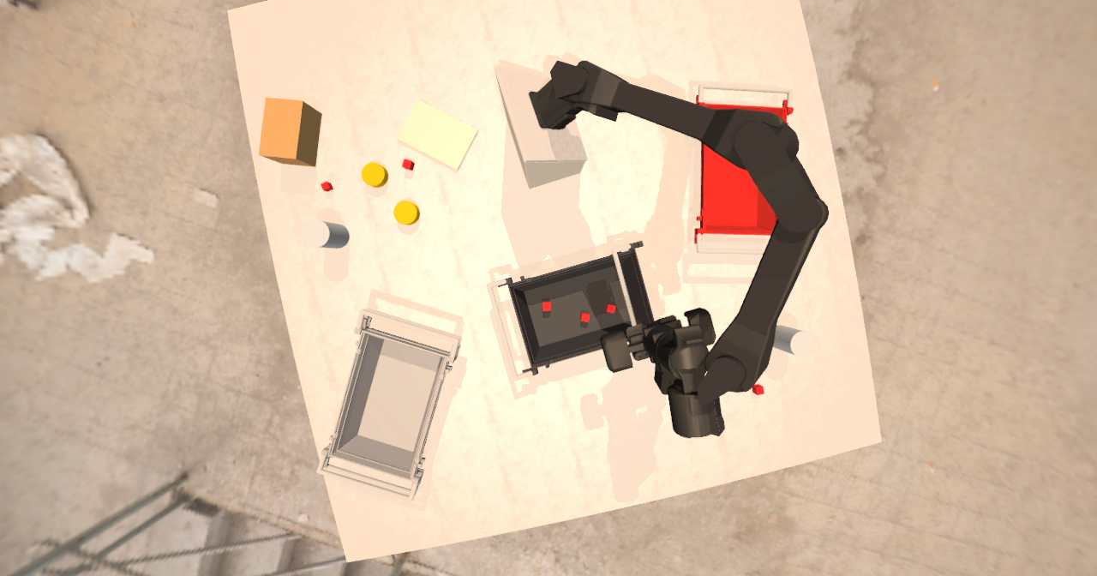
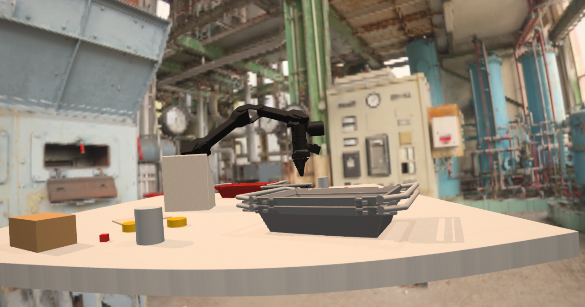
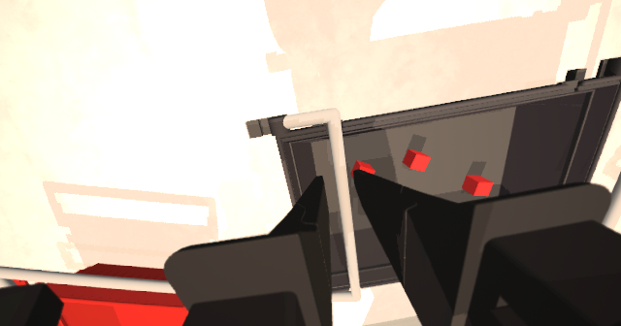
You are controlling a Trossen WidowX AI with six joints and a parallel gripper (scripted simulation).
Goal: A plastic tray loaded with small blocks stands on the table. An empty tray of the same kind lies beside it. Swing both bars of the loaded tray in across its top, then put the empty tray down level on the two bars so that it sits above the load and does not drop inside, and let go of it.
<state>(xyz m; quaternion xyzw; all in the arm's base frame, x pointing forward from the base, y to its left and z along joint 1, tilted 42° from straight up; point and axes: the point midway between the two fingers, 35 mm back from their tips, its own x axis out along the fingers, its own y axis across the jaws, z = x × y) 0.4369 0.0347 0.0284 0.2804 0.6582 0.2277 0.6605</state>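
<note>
Right now the red tray is 320 mm to the left of my gripper tip, 230 mm behind it and 50 mm below it. The rest, counted from my gripper tip: pale flat plate (530 mm behind, 260 mm to the right, 90 mm below); orange box (620 mm behind, 560 mm to the right, 60 mm below).
</note>
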